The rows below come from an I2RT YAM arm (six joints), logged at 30 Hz.
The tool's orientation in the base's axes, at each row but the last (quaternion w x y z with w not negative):
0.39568 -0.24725 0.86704 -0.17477
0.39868 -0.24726 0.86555 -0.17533
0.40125 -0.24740 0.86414 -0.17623
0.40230 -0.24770 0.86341 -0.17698
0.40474 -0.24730 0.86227 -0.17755
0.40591 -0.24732 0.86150 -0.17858
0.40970 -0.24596 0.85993 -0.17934
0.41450 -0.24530 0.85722 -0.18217
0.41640 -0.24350 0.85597 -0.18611
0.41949 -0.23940 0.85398 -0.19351
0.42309 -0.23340 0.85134 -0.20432
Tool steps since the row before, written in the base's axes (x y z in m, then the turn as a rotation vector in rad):
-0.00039 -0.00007 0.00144 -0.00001 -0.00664 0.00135
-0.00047 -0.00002 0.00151 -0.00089 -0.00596 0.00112
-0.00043 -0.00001 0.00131 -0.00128 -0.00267 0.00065
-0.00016 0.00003 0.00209 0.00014 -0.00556 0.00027
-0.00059 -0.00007 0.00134 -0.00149 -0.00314 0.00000
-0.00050 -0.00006 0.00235 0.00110 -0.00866 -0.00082
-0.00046 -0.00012 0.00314 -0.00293 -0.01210 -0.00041
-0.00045 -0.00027 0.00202 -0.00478 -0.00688 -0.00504
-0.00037 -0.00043 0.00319 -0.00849 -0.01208 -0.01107
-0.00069 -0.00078 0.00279 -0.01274 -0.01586 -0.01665
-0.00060 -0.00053 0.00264 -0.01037 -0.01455 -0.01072
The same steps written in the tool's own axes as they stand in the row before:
-0.00060 -0.00066 -0.00119 0.00296 -0.00609 -0.00014
-0.00064 -0.00064 -0.00130 0.00321 -0.00517 -0.00075
-0.00055 -0.00054 -0.00114 0.00184 -0.00214 -0.00112
-0.00120 -0.00099 -0.00141 0.00293 -0.00471 0.00053
-0.00045 -0.00057 -0.00127 0.00261 -0.00214 -0.00084
-0.00113 -0.00110 -0.00181 0.00484 -0.00694 0.00229
-0.00162 -0.00157 -0.00224 0.00874 -0.00884 -0.00078
-0.00086 -0.00114 -0.00152 0.00963 -0.00171 -0.00010
-0.00154 -0.00192 -0.00211 0.01833 -0.00182 0.00104
-0.00093 -0.00194 -0.00206 0.02624 -0.00087 0.00129
-0.00103 -0.00173 -0.00188 0.02053 -0.00358 -0.00028

